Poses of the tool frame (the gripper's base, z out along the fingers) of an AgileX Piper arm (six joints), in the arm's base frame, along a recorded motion.
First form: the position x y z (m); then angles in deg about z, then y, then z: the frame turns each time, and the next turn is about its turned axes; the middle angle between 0 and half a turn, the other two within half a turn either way.
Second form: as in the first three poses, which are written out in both.
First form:
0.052 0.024 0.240 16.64 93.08 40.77
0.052 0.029 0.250 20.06 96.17 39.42
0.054 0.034 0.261 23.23 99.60 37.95
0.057 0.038 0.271 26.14 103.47 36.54
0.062 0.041 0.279 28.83 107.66 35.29
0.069 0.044 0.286 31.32 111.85 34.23
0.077 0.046 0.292 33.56 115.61 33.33
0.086 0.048 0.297 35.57 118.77 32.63
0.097 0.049 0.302 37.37 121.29 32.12
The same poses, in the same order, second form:
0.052 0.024 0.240 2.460 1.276 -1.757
0.052 0.029 0.250 2.545 1.205 -1.876
0.054 0.034 0.261 2.604 1.134 -1.976
0.057 0.038 0.271 2.652 1.061 -2.069
0.062 0.041 0.279 2.690 0.988 -2.154
0.069 0.044 0.286 2.717 0.916 -2.228
0.077 0.046 0.292 2.730 0.850 -2.285
0.086 0.048 0.297 2.733 0.794 -2.327
0.097 0.049 0.302 2.729 0.747 -2.357

